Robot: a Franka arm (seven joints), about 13 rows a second.
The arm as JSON. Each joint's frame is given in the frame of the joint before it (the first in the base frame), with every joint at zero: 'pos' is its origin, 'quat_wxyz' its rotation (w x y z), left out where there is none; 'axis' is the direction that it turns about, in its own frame. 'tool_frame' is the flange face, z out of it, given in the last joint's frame.
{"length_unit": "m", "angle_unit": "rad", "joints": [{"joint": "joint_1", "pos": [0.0, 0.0, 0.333], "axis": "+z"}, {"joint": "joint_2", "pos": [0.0, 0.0, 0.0], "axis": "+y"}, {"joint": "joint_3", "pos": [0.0, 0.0, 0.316], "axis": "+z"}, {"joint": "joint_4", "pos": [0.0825, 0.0, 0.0], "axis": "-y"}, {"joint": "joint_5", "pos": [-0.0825, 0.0, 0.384], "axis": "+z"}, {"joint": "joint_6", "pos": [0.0, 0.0, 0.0], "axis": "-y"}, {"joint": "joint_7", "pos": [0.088, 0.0, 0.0], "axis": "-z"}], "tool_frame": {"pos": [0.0, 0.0, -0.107], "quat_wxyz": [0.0, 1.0, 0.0, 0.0]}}
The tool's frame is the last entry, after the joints.
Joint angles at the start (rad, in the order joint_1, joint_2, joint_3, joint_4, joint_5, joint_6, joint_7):
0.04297, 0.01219, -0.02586, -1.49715, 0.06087, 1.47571, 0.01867
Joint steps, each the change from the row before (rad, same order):
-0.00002, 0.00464, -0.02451, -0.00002, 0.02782, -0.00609, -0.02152
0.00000, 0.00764, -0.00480, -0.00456, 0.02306, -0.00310, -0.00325
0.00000, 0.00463, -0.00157, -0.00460, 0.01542, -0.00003, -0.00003
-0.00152, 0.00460, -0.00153, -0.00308, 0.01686, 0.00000, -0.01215
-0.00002, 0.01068, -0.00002, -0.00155, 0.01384, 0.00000, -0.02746
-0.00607, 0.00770, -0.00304, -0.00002, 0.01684, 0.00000, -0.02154
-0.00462, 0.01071, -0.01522, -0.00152, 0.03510, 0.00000, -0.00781
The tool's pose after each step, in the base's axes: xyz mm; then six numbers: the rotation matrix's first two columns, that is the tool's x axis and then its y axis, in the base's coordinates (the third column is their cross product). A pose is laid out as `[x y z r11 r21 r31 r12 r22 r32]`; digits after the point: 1 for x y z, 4 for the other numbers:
[549.7 6.4 641.4 0.9990 0.0043 -0.0437 0.0005 -0.9961 -0.0877]
[551.7 6.6 635.1 0.9983 0.0054 -0.0583 -0.0011 -0.9939 -0.1104]
[553.0 7.5 630.6 0.9977 0.0054 -0.0673 -0.0031 -0.9921 -0.1255]
[554.4 7.9 626.9 0.9972 0.0161 -0.0728 0.0056 -0.9897 -0.1429]
[557.5 9.5 620.5 0.9958 0.0446 -0.0802 0.0314 -0.9869 -0.1585]
[559.8 6.5 616.5 0.9948 0.0582 -0.0831 0.0428 -0.9833 -0.1767]
[562.9 -0.3 610.6 0.9947 0.0492 -0.0907 0.0291 -0.9771 -0.2110]

